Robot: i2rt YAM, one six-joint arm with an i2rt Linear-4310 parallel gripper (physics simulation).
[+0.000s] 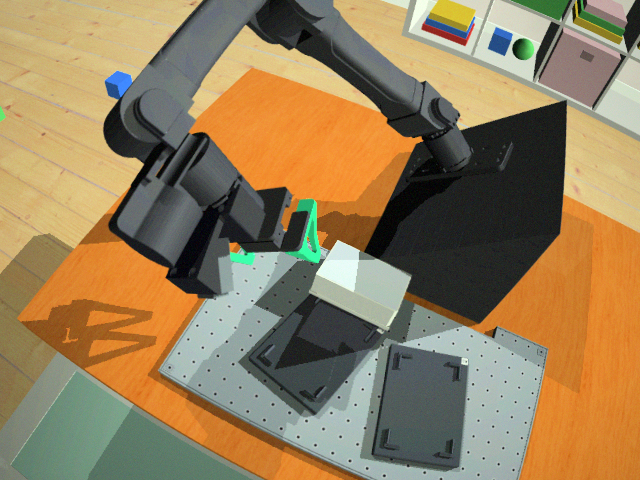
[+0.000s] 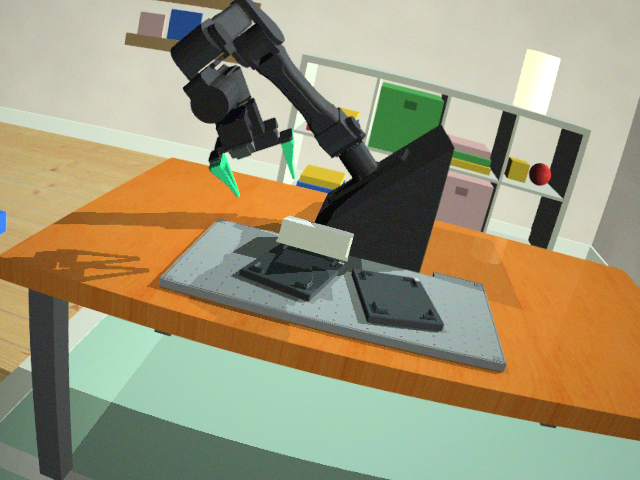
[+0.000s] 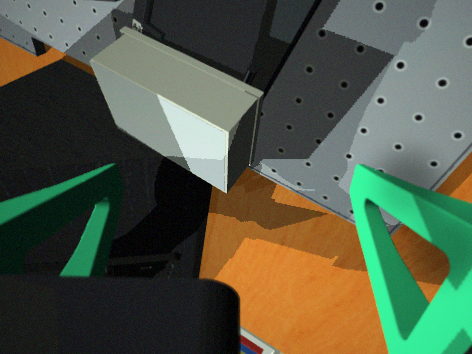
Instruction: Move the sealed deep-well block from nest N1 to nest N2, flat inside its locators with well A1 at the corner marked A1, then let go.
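Places are measured from the arm's base along level axes (x down, y back, z left), in metres.
Pixels of known places: gripper, fingertip midpoint: (image 1: 284, 259) (image 2: 265, 186) (image 3: 236, 177); arm's base, origin of the base link: (image 1: 458, 164) (image 2: 369, 177).
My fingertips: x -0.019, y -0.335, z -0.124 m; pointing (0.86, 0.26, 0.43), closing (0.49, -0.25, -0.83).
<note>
For each thing: its top centre in the pictures, then the offset to it from my fingertips. "pt": a spot on its surface instead. Level surfaces: height alone.
- pale sealed block, middle of its top: (image 3: 152, 132) (image 1: 366, 272) (image 2: 320, 221) dy +0.080, dx +0.059, dz +0.087 m
- left dark nest, middle of its top: (image 1: 319, 342) (image 2: 296, 262) dy -0.029, dx +0.101, dz +0.083 m
- right dark nest, middle of its top: (image 1: 425, 403) (image 2: 397, 291) dy -0.028, dx +0.101, dz +0.253 m
- small white tag, surface spot: (image 1: 464, 361) pt dy +0.061, dx +0.107, dz +0.279 m
- orange table, its level: dx +0.132 m
The pale sealed block (image 1: 361, 281) (image 2: 315, 240) (image 3: 165, 95) is at the back end of the left dark nest (image 1: 330, 361) (image 2: 292, 273) (image 3: 205, 35), taken as N1. It looks tilted, not flat, with its broad face turned toward the robot base. Its underside contact is hidden. The right dark nest (image 1: 421, 408) (image 2: 398, 299), taken as N2, holds no block; a small white tag (image 1: 464, 361) marks its back right corner. Well A1 cannot be made out. My gripper (image 1: 281, 258) (image 2: 266, 187) (image 3: 236, 177) is wide open and empty, above and left of the block, apart from it.
Both nests stand on a grey perforated plate (image 1: 496, 403) (image 2: 465, 341) on the orange table (image 1: 289, 113) (image 2: 558, 310). The black robot pedestal (image 1: 480, 232) (image 2: 398, 222) rises close behind the block. A shelf unit stands beyond the table.
</note>
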